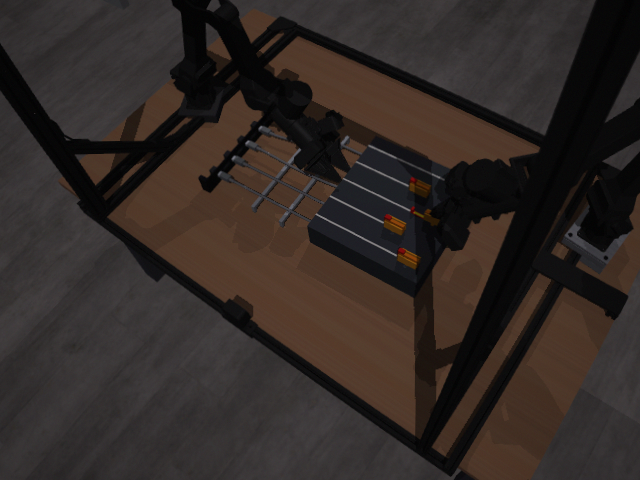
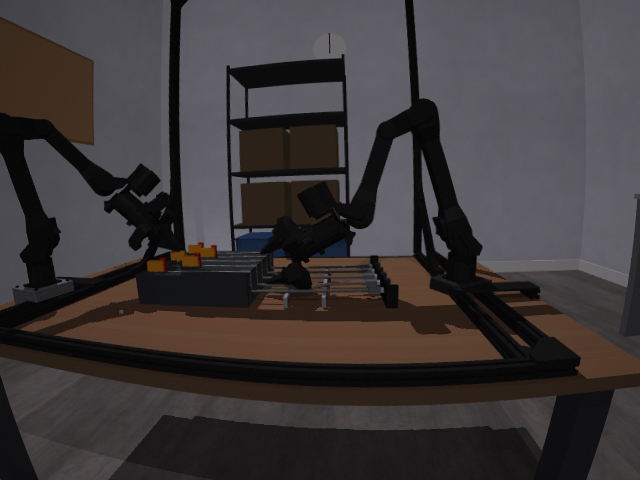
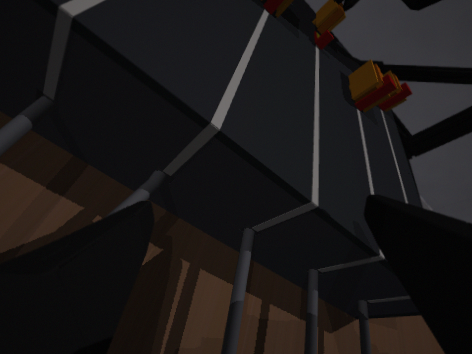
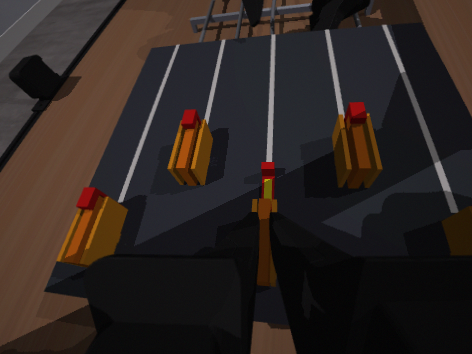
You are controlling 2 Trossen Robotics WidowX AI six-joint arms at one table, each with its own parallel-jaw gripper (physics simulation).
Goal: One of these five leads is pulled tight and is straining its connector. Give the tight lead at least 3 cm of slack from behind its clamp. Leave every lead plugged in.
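Places are measured from the left arm's base along level axes (x ahead, y left, z up), in centimetres.
Pixels of known places: left gripper, fingertip midpoint: point(image 1: 345, 176) point(image 2: 263, 268) point(image 3: 259, 208) point(image 4: 289, 43); right gripper, fingertip midpoint: point(image 1: 431, 213) point(image 2: 180, 250) point(image 3: 342, 5) point(image 4: 263, 221); left arm's base, origin of the base link: point(image 1: 201, 100) point(image 2: 461, 278); right arm's base, origin of the base link: point(image 1: 597, 233) point(image 2: 42, 284).
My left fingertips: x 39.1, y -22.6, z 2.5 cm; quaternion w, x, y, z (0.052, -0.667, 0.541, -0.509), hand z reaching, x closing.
Observation:
Ahead of a thing's pixels: the offset from my left fingertips to its middle. "*": to the spot under its first point.
Five leads run from a black connector rail point(image 1: 208, 182) point(image 2: 391, 296) across a dark block {dy -7.2, dx +11.3, dz -1.9 cm} point(image 1: 356, 253) point(image 2: 193, 289); their connectors by the rail are partly hidden by the left arm. The middle lead point(image 1: 376, 195) point(image 3: 240, 295) point(image 4: 271, 100) ends at a red tip. The middle orange clamp {* dy -11.2, dx +18.5, dz +3.6 cm} point(image 1: 430, 217) point(image 4: 265, 207) is between the fingers of my right gripper point(image 1: 436, 214) point(image 4: 263, 221), which is shut on it. My left gripper point(image 1: 343, 175) point(image 3: 259, 208) is open and empty at the block's lead-side edge, its fingers spread on either side of the middle lead. I cannot tell which lead is tight.
Other orange clamps point(image 1: 419, 187) point(image 1: 394, 224) point(image 1: 408, 258) point(image 4: 187, 150) stand on the block. Two grey crossbars point(image 1: 267, 191) point(image 1: 297, 203) cross the leads between rail and block. A black frame point(image 1: 310, 372) point(image 2: 289, 373) surrounds the work area.

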